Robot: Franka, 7 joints.
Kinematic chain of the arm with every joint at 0, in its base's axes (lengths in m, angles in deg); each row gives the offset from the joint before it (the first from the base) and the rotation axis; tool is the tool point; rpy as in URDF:
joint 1: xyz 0 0 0.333 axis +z
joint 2: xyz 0 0 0 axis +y
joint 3: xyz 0 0 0.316 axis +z
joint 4: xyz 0.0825 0 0 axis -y
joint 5: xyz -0.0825 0 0.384 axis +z
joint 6: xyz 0 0 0 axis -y
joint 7: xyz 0.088 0 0 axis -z
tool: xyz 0 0 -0.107 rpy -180 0 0
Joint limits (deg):
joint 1: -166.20..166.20
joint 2: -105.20..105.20
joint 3: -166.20..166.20
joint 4: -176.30..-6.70
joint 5: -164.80..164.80
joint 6: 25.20..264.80
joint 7: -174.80..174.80
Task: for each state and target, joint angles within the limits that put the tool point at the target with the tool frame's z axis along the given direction. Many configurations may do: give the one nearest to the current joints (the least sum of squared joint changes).
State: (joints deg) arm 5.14 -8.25 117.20 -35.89 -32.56 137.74 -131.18
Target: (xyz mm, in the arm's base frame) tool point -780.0 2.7 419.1 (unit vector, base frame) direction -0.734 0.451 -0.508
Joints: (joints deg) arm 20.46 -42.62 147.02 -76.48 -34.80 162.66 -131.18
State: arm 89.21 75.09 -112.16 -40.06 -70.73 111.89 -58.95
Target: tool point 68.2 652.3 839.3 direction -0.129 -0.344 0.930
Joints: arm 99.41 65.66 -121.88 -26.82 -73.21 104.25 -58.95
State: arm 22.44 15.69 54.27 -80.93 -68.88 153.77 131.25
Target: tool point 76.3 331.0 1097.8 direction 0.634 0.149 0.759
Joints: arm 8.02 -10.92 48.09 -47.47 -98.04 146.85 131.25
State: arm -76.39 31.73 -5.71 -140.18 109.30 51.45 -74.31
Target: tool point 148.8 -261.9 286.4 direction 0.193 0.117 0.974
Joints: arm -112.15 28.87 27.98 -153.51 76.53 25.20 -74.31
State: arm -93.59 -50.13 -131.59 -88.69 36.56 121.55 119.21
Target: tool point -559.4 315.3 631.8 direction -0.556 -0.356 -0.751
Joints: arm -82.74 -17.89 -120.21 -82.81 21.25 113.08 119.21
